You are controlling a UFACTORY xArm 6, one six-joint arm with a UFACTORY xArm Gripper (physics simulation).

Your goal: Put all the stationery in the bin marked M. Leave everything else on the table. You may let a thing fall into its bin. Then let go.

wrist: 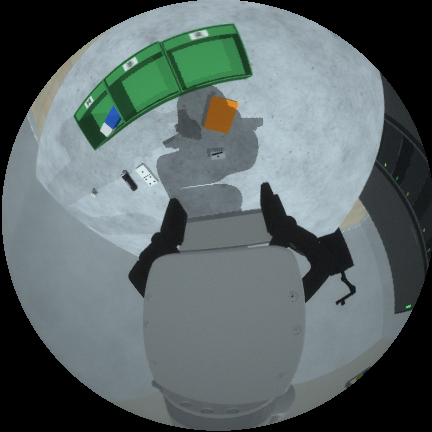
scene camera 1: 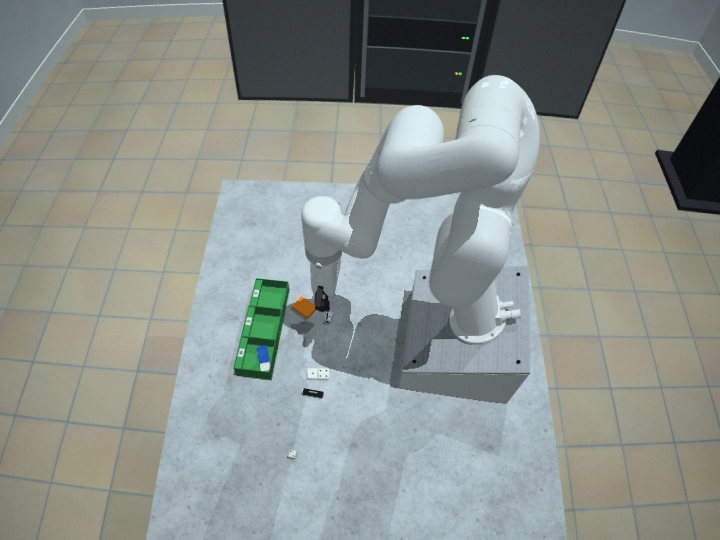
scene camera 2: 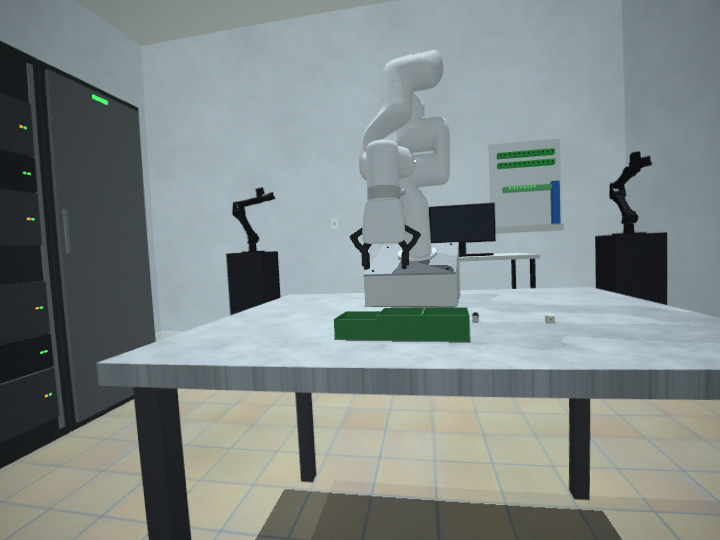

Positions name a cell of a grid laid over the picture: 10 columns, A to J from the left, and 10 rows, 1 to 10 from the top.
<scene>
gripper: wrist F5; scene camera 1 E6; scene camera 2 F5
green three-part bin: wrist D2; scene camera 1 D6; scene camera 2 G6
</scene>
